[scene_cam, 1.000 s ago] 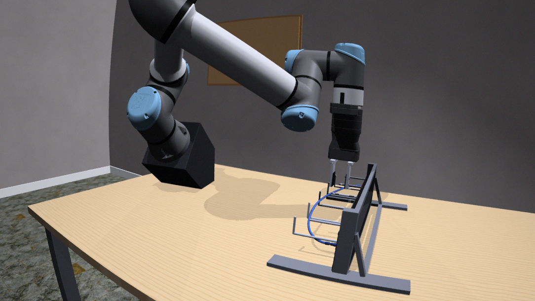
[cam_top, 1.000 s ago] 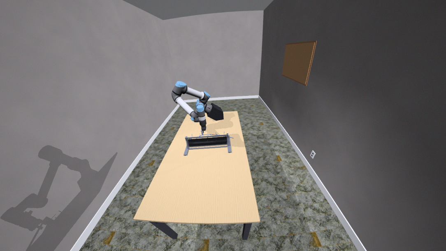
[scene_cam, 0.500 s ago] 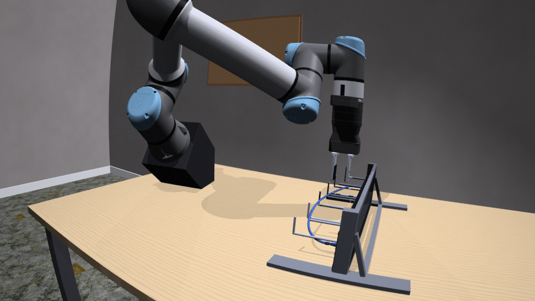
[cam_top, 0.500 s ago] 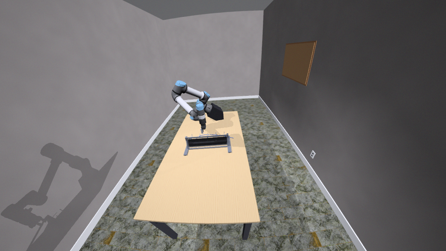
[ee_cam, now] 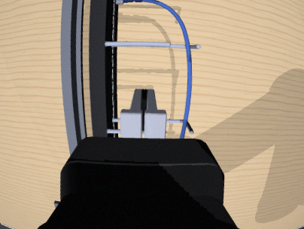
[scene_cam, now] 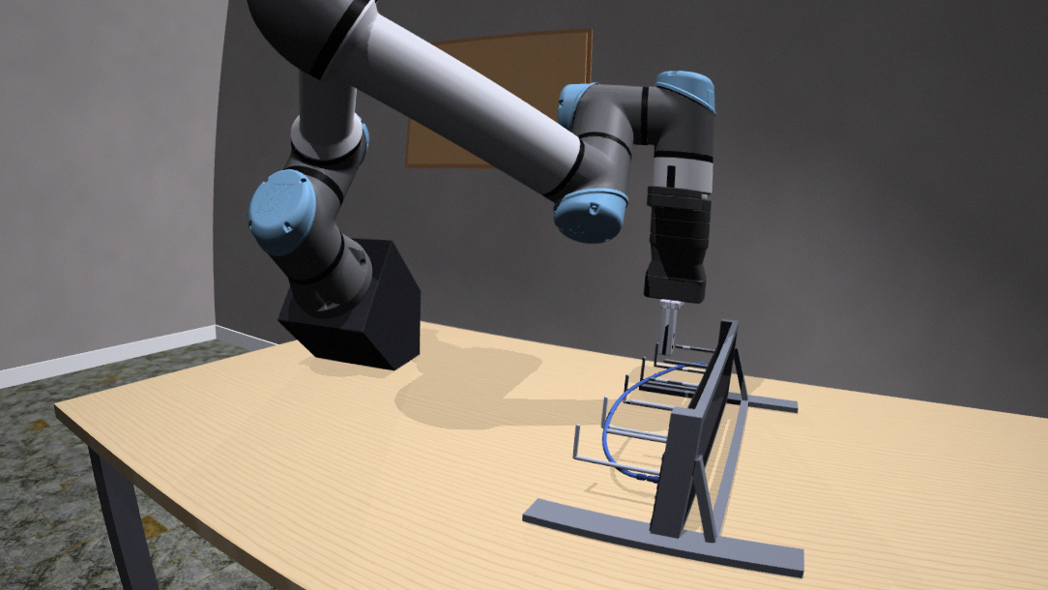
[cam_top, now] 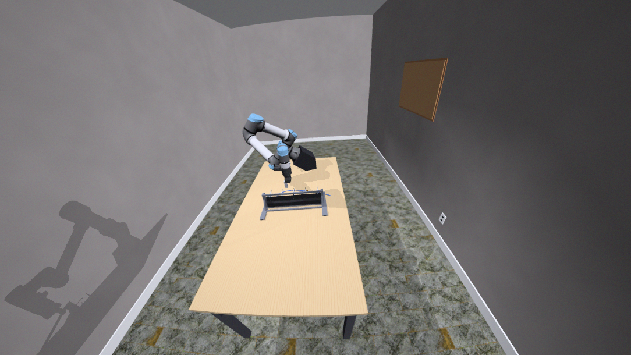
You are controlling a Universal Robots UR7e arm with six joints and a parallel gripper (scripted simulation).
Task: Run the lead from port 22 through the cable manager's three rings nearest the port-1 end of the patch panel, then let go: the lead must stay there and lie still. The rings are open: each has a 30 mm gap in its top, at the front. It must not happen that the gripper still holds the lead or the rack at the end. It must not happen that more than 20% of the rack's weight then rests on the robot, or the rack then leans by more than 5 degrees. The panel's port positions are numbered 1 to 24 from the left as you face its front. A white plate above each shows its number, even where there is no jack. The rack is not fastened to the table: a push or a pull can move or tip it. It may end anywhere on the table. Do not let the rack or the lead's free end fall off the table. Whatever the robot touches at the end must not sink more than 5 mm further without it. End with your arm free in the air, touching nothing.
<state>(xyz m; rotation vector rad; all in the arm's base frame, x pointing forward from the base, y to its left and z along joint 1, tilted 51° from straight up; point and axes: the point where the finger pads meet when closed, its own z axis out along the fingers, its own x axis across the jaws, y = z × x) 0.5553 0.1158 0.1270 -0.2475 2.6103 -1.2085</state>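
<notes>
The grey rack is 60 mm ahead of my hand, 50 mm to the left of it and 100 mm below it.
</notes>
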